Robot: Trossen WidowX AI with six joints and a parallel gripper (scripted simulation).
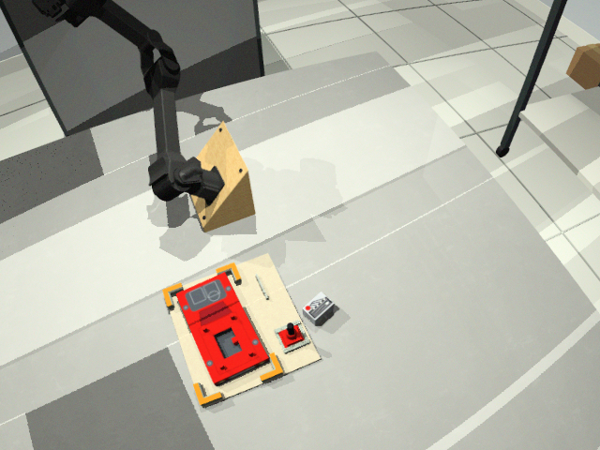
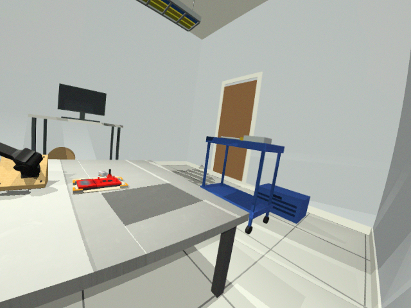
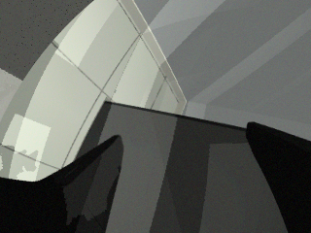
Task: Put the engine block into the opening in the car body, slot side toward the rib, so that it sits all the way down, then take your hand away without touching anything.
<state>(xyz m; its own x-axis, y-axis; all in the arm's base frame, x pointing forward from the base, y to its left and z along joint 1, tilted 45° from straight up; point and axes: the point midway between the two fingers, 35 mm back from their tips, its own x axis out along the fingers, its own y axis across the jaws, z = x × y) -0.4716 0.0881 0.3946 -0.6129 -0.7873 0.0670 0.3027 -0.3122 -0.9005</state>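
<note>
Now: gripper tip 84 cm short of the grey engine block, 32 cm to the right of it and 36 cm above it.
</note>
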